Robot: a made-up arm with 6 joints.
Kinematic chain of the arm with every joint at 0, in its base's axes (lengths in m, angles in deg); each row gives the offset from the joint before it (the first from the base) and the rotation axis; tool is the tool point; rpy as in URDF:
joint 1: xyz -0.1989 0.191 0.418 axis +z
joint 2: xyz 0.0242 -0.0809 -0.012 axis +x
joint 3: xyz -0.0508 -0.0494 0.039 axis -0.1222 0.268 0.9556
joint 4: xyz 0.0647 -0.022 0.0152 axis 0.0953 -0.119 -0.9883
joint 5: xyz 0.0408 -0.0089 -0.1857 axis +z
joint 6: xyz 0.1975 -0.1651 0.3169 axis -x
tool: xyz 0.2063 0.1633 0.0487 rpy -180 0 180
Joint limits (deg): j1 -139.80..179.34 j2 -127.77..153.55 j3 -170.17..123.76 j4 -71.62..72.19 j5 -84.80..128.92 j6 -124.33..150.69
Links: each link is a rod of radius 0.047 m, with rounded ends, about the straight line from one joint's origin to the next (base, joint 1, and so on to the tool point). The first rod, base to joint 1, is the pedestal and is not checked.
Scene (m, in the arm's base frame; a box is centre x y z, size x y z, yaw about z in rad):
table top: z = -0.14
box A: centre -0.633 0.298 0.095 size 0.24 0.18 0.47 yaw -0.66
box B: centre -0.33 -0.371 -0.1 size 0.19 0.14 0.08 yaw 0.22
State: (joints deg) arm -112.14 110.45 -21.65 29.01 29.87 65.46
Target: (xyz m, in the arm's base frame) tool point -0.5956 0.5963 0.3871
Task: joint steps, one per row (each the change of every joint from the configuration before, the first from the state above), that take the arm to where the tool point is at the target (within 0.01 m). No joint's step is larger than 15 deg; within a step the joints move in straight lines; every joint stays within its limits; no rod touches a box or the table.
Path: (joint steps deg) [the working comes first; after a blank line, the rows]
Joints at the target: -58.54 95.64 -107.46 72.19 -4.79 -9.41
Straight joint move there: touches the table top.

1: 4.64 14.37 -12.23 -1.76 -2.65 -7.71
2: 4.64 14.36 -12.24 -1.75 -2.65 -7.71
3: 4.65 14.37 -12.23 -1.76 -2.65 -7.71
4: 3.10 -3.97 -13.03 12.11 -4.39 -6.79
5: 3.10 -3.98 -13.02 12.11 -4.40 -6.79
6: 3.10 -3.97 -13.03 12.12 -4.40 -6.78
7: 3.10 -3.97 -13.03 12.11 -4.40 -6.79
8: 9.09 -14.01 1.00 0.00 -3.04 -8.20
9: 9.09 -14.00 1.00 0.00 -3.04 -8.19
10: 9.09 -14.01 1.00 0.00 -3.04 -8.20

